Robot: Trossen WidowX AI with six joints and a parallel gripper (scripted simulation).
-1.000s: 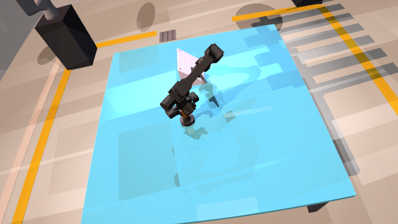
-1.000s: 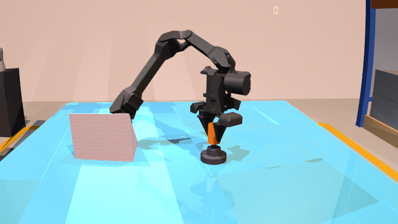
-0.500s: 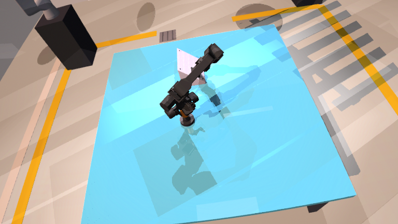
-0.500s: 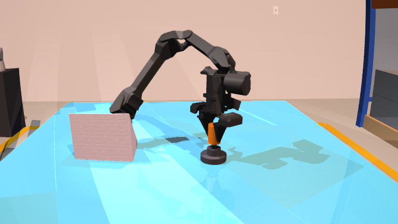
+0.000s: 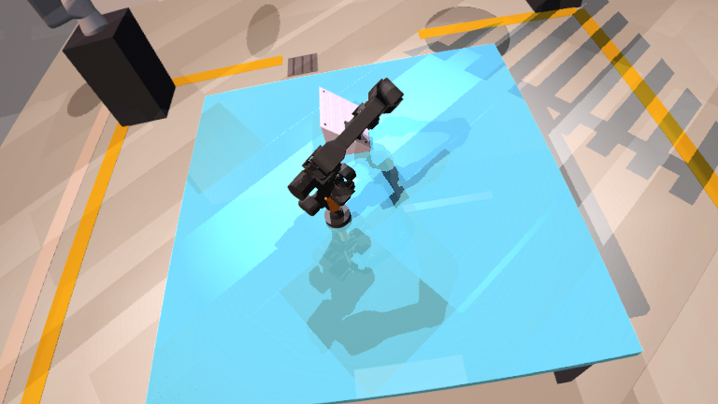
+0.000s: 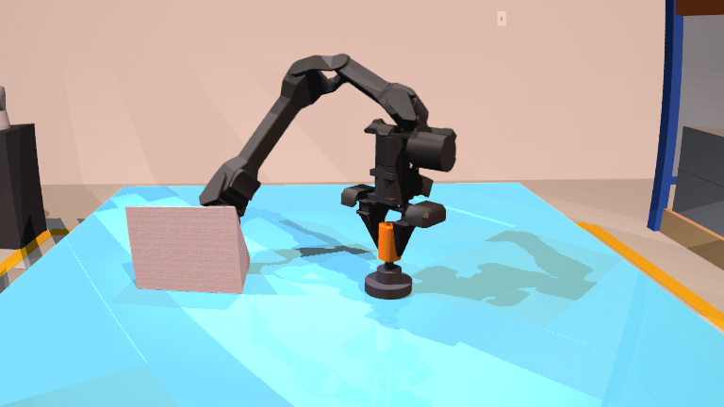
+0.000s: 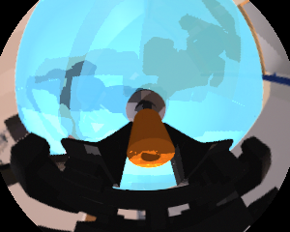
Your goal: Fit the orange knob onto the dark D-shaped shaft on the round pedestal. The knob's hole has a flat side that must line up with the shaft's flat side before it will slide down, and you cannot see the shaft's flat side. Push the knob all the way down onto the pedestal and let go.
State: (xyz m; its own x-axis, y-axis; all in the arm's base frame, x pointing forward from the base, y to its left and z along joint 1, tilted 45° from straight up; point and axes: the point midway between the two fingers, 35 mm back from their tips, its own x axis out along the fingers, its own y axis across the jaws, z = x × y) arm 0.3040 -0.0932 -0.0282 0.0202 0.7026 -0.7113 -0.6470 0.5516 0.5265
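Right now the orange knob is 20 mm above my gripper tip. The rest, counted from my gripper tip: dark round pedestal (40 mm below).
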